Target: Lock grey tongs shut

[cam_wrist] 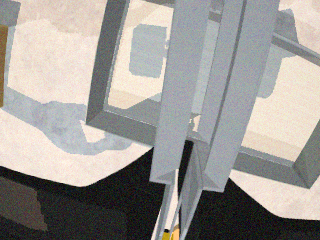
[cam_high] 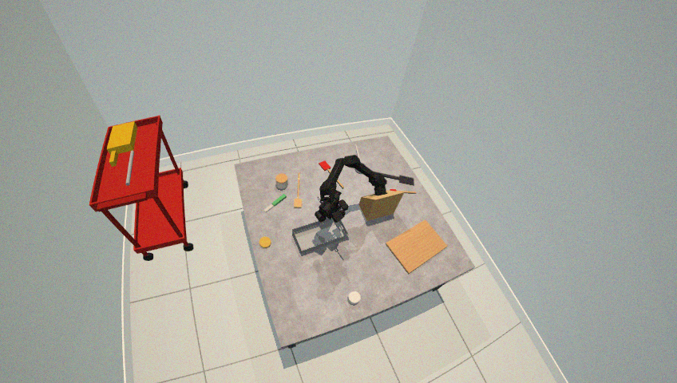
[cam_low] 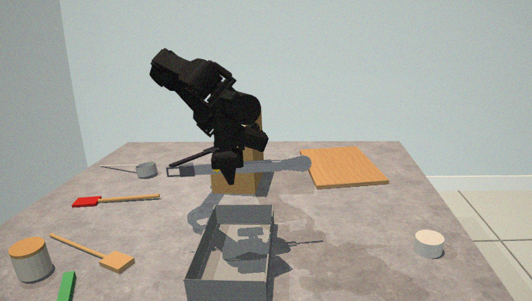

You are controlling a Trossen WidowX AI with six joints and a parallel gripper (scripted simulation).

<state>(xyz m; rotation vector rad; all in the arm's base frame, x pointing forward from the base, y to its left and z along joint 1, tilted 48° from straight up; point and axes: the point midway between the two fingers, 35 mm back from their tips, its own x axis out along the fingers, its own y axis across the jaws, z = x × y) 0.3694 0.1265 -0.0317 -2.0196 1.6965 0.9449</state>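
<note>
Now: gripper tip 53 cm past the wooden board, 24 cm to the right of it and 15 cm above it. From my gripper tip the other things lie so: grey roasting tin: 6 cm ahead, 2 cm to the left, 13 cm below; yellow lock piece: 1 cm ahead, 3 cm to the right, 4 cm above; white cylinder: 2 cm behind, 45 cm to the left, 14 cm below.
</note>
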